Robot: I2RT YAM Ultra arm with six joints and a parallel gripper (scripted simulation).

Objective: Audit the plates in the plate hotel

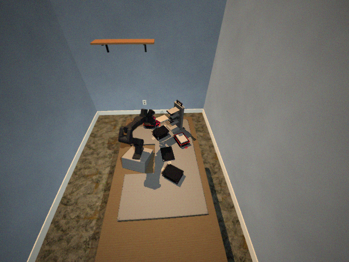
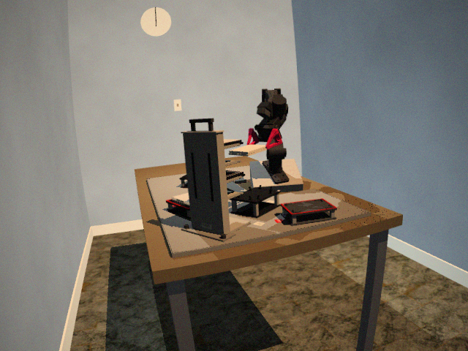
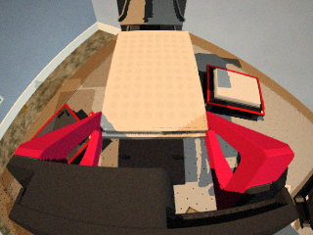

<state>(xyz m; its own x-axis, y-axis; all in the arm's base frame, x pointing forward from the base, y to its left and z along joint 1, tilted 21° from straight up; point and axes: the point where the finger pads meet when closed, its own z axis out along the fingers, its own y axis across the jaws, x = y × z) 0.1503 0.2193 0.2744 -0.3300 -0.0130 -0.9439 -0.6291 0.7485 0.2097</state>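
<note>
Now: hand 40 mm to the right of the tan well plate, 40 mm short of it and 10 mm above it. The rest, counted from my hand: dark plate (160 mm ahead, 140 mm to the left, 70 mm below); grey back panel (220 mm ahead, 190 mm to the left, 80 mm below); H1 tag (230 mm below, 180 mm to the left, 60 mm ahead).
</note>
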